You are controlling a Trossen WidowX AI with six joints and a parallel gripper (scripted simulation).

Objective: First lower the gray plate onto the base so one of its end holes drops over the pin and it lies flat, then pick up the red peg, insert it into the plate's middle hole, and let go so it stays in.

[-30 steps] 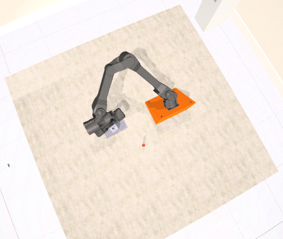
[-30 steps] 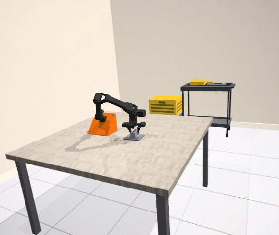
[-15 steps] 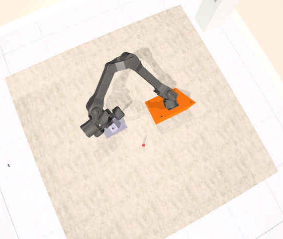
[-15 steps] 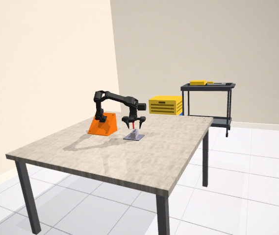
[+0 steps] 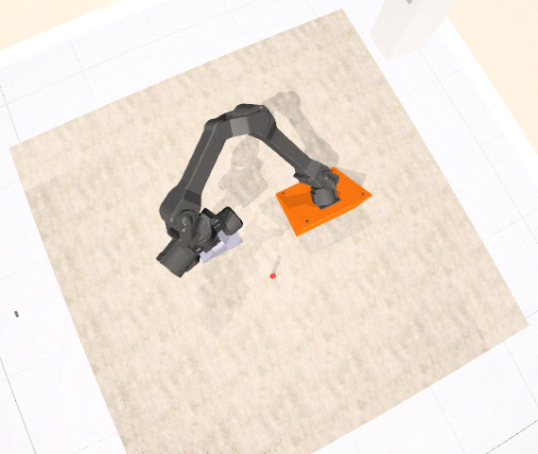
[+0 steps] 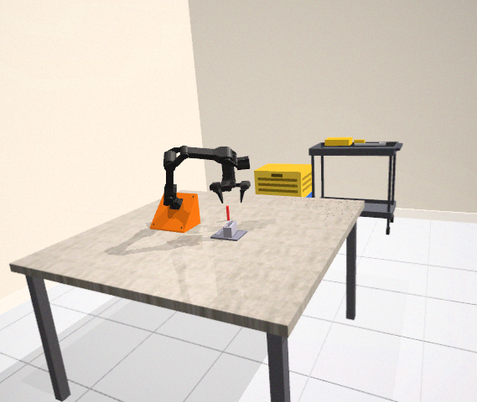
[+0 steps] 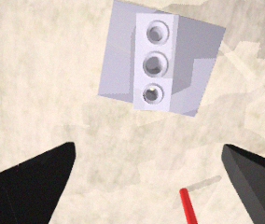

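Right now the red peg is 150 mm to the left of my gripper tip, 120 mm behind it and 110 mm below it. Round my gripper tip: gray plate 100 mm below, 40 mm to the right.
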